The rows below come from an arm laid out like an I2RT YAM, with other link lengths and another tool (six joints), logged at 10 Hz.
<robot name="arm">
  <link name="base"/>
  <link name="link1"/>
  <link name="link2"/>
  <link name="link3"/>
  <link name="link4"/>
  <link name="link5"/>
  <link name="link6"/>
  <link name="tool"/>
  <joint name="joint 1" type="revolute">
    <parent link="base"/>
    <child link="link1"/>
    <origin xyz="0 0 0.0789"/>
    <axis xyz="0 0 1"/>
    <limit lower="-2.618" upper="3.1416"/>
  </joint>
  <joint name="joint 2" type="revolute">
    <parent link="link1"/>
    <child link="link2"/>
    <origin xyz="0.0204 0.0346 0.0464" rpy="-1.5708 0 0"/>
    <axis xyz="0 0 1"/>
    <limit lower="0" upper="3.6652"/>
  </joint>
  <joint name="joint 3" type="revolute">
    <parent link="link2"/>
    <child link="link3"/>
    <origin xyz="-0.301 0 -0.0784" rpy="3.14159 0 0"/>
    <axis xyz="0 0 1"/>
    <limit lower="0" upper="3.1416"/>
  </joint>
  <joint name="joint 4" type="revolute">
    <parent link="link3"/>
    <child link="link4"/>
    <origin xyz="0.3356 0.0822 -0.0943"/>
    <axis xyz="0 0 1"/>
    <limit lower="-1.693" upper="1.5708"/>
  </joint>
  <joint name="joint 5" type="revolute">
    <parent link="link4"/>
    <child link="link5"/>
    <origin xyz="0.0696 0.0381 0.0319" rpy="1.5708 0 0"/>
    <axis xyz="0 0 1"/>
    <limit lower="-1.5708" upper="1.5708"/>
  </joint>
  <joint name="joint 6" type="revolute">
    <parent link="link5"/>
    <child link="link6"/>
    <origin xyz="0.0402 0 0.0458" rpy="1.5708 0 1.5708"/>
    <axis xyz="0 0 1"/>
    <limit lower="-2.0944" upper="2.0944"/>
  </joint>
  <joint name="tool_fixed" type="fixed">
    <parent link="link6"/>
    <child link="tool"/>
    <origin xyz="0.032 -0.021 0.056" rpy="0.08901 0 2.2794"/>
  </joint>
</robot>
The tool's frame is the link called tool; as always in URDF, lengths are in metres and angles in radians.
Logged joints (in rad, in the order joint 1, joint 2, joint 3, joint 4, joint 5, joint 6), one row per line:
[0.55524 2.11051 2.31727 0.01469 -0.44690 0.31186]
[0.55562 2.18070 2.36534 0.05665 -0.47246 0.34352]
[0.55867 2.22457 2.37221 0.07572 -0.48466 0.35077]
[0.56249 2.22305 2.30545 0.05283 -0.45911 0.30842]
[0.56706 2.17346 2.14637 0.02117 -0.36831 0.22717]
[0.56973 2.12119 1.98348 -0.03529 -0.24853 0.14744]
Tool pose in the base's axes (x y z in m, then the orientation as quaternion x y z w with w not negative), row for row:
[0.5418 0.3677 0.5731 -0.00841 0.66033 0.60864 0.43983]
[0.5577 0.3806 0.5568 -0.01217 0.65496 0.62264 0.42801]
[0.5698 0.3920 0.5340 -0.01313 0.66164 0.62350 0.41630]
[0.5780 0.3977 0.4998 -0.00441 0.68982 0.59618 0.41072]
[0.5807 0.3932 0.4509 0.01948 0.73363 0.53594 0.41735]
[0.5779 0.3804 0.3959 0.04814 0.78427 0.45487 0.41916]
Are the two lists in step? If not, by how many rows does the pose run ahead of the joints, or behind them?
They are in step.
